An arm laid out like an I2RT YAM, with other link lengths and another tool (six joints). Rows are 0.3 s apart.
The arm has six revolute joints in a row. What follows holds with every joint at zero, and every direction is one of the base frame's. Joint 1 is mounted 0.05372 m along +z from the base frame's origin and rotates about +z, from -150 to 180 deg. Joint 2 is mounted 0.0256 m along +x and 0.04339 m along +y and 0.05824 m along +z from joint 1 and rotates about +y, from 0 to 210 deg. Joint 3 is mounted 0.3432 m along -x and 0.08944 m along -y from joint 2 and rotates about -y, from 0 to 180 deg. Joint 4 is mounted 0.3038 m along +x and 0.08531 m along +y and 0.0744 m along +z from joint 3 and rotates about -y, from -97 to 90 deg. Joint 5 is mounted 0.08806 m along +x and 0.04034 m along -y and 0.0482 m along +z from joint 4 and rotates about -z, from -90 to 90 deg. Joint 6 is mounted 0.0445 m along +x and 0.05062 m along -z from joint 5 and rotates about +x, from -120 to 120 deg. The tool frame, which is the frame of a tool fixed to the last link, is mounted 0.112 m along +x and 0.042 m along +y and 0.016 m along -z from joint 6; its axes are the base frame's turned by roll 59.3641, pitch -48.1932 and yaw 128.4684 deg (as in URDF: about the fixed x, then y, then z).
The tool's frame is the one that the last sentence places.
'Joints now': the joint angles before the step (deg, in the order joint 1, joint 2, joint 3, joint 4, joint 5, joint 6). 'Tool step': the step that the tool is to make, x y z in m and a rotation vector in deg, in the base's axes. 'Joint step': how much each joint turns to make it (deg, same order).
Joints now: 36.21 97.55 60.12 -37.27 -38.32 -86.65
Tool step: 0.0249 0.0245 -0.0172 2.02 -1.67 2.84
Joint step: 0.53 6.24 3.95 3.17 -1.23 -2.64
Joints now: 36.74 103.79 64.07 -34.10 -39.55 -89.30
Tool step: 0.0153 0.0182 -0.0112 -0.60 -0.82 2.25
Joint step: 1.05 4.84 4.57 -0.61 0.61 -1.84
